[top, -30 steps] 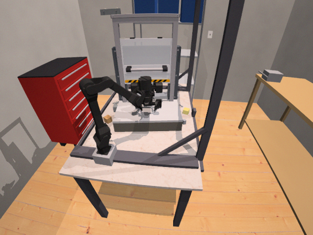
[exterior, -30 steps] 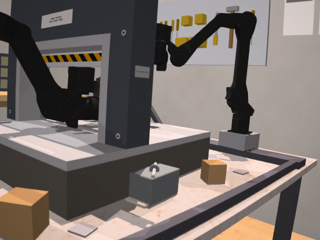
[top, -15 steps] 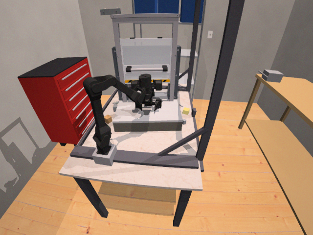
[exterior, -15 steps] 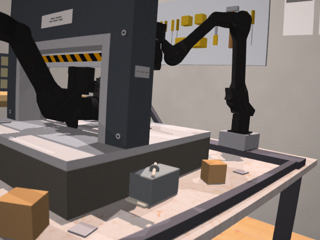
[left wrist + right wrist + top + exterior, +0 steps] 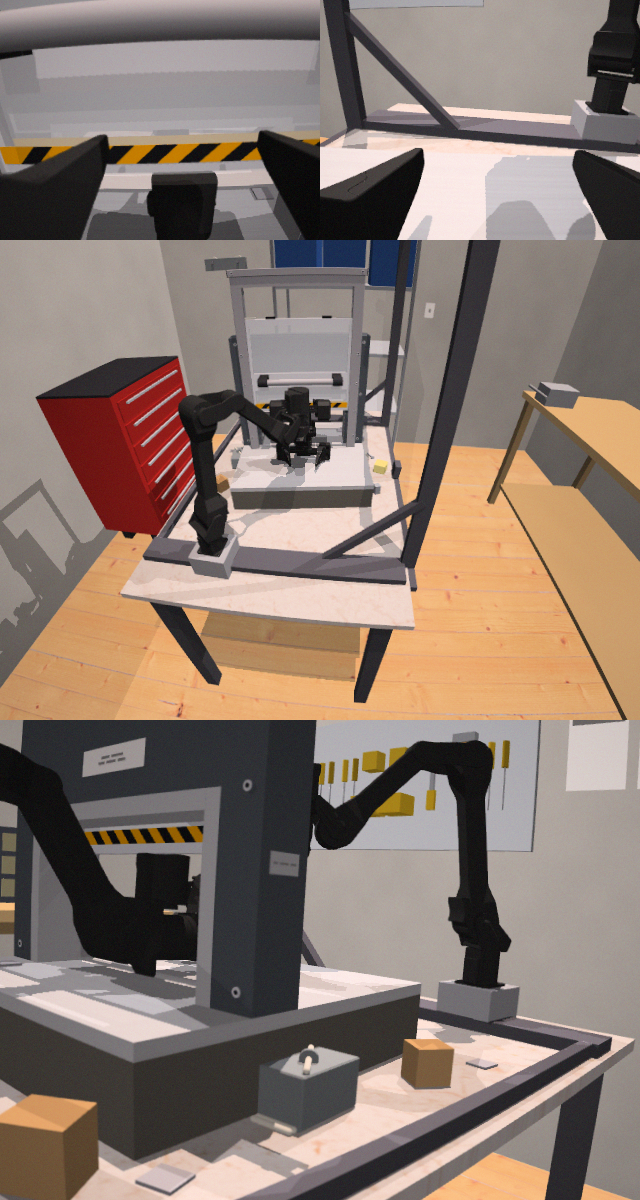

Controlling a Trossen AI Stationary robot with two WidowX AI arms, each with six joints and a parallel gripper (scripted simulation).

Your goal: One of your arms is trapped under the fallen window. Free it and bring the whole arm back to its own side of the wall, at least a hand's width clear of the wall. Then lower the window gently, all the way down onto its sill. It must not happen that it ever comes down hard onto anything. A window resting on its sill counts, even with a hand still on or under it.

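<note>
Now: the window sash 2 cm ahead of my left hand, 7 cm to the right of it and 10 cm above it. From my left hand the other things lie so: brown cube (28 cm ahead, 11 cm to the left, 28 cm below); then yellow cube (28 cm behind, 12 cm to the right, 28 cm below).
</note>
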